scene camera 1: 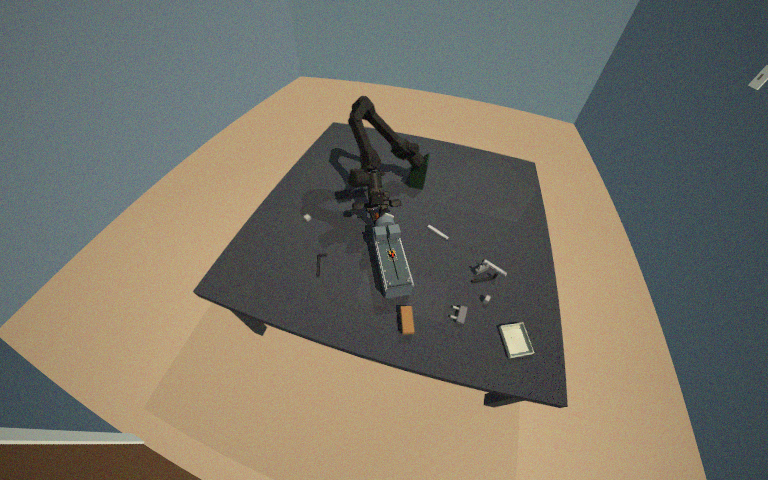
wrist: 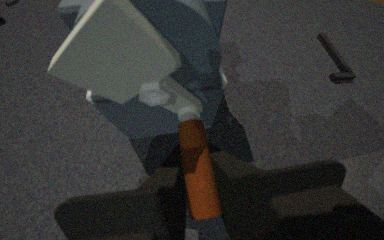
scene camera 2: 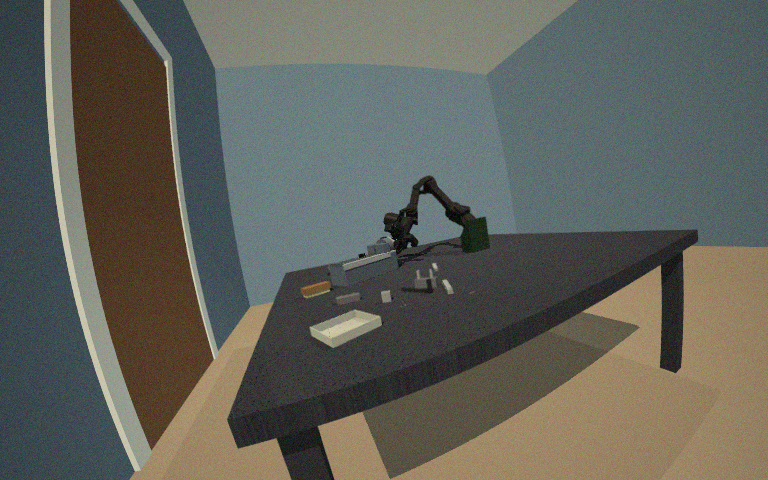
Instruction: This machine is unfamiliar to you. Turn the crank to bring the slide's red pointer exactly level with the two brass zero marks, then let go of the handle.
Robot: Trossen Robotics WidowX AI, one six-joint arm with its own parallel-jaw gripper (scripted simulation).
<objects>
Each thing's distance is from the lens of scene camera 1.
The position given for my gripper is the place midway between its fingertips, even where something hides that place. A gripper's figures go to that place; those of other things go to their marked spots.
my gripper (scene camera 1: pixel 378 226): 1.02 m
white tray (scene camera 1: pixel 517 343): 0.95 m
</objects>
